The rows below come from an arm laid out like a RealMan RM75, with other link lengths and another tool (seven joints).
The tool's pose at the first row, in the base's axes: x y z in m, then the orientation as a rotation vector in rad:
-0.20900 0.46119 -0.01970 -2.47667 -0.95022 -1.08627
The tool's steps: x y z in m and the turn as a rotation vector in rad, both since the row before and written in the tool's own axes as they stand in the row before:
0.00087 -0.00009 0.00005 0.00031 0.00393 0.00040
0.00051 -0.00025 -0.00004 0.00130 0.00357 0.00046
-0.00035 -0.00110 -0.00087 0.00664 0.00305 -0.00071
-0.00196 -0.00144 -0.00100 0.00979 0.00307 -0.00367
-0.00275 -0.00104 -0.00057 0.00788 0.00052 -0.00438
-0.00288 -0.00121 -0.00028 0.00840 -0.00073 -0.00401
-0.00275 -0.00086 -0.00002 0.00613 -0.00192 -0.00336
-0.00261 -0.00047 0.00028 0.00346 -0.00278 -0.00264
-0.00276 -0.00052 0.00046 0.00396 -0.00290 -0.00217
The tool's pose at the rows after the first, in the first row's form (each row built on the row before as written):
-0.20860 0.46168 -0.01910 -2.47347 -0.94865 -1.09038
-0.20853 0.46208 -0.01870 -2.46977 -0.94742 -1.09333
-0.20992 0.46232 -0.01838 -2.46197 -0.94959 -1.09212
-0.21241 0.46201 -0.01917 -2.45101 -0.95667 -1.08955
-0.21478 0.46124 -0.02083 -2.44337 -0.96480 -1.08574
-0.21717 0.46066 -0.02278 -2.43634 -0.97294 -1.08002
-0.21911 0.46000 -0.02480 -2.43216 -0.97986 -1.07444
-0.22056 0.45927 -0.02692 -2.43092 -0.98526 -1.06964
-0.22202 0.45859 -0.02927 -2.42947 -0.99022 -1.06418

